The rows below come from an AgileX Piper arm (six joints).
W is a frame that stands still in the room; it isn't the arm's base.
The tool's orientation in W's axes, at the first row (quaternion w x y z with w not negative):
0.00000, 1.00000, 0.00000, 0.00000
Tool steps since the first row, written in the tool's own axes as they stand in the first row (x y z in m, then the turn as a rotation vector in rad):
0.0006, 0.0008, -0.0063, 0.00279, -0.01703, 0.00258
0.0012, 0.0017, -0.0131, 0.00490, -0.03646, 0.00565
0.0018, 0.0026, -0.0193, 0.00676, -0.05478, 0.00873
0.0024, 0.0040, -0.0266, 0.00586, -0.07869, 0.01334
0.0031, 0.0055, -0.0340, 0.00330, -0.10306, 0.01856
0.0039, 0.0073, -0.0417, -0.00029, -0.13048, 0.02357
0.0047, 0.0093, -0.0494, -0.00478, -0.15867, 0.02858
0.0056, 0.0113, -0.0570, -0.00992, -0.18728, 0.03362
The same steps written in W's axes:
0.0006, -0.0008, 0.0063, 0.00279, 0.01703, -0.00258
0.0012, -0.0017, 0.0131, 0.00490, 0.03646, -0.00565
0.0018, -0.0026, 0.0193, 0.00676, 0.05478, -0.00873
0.0024, -0.0040, 0.0266, 0.00586, 0.07869, -0.01334
0.0031, -0.0055, 0.0340, 0.00330, 0.10306, -0.01856
0.0039, -0.0073, 0.0417, -0.00029, 0.13048, -0.02357
0.0047, -0.0093, 0.0494, -0.00478, 0.15867, -0.02858
0.0056, -0.0113, 0.0570, -0.00992, 0.18728, -0.03362

